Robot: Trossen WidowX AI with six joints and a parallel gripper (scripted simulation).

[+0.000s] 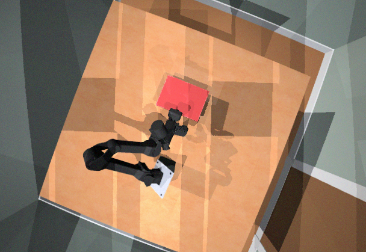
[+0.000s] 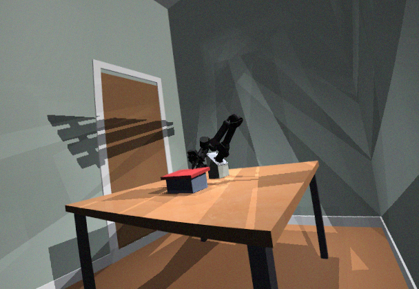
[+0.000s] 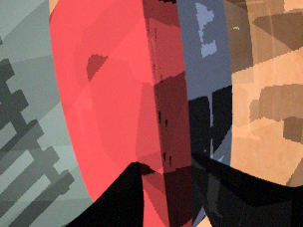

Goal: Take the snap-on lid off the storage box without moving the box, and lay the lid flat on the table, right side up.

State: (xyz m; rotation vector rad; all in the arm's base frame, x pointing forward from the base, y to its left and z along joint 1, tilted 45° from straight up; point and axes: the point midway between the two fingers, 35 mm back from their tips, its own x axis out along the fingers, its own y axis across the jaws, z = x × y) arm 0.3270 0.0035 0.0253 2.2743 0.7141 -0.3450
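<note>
Right now the red lid is 80 mm ahead of my gripper tip. Also, from my gripper tip: blue-grey storage box 80 mm ahead, 50 mm below.
</note>
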